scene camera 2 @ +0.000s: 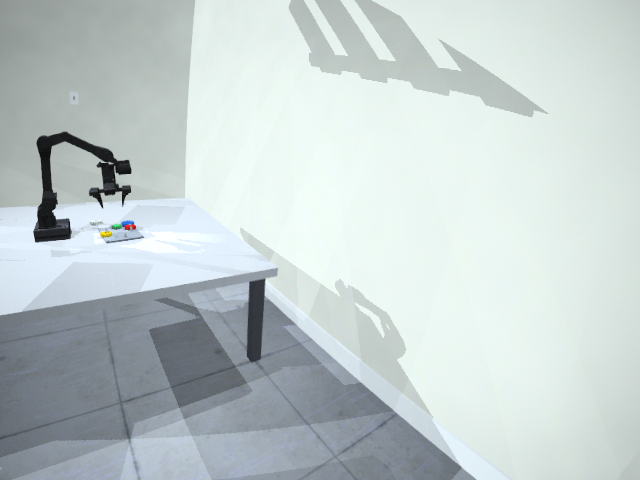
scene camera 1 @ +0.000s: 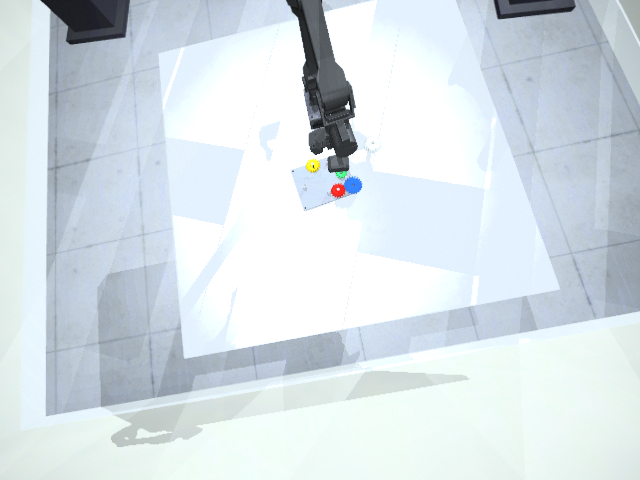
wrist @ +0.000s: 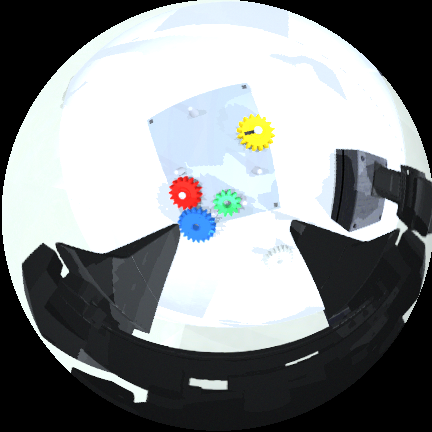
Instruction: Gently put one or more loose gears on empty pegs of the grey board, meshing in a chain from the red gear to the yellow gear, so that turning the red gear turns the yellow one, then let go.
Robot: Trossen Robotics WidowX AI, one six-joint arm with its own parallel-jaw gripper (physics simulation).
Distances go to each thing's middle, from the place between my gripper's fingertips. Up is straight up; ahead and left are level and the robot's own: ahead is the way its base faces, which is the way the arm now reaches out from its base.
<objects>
The red gear point(wrist: 184, 184) lies 10 cm below my hand and 8 cm ahead of it. From my hand the other things lie so: blue gear point(wrist: 187, 218) 10 cm below, 6 cm ahead, 5 cm to the left; then yellow gear point(wrist: 248, 136) 10 cm below, 9 cm to the right, 3 cm behind; then grey board point(scene camera 1: 318, 184) 11 cm below, 5 cm to the right, 3 cm ahead.
</objects>
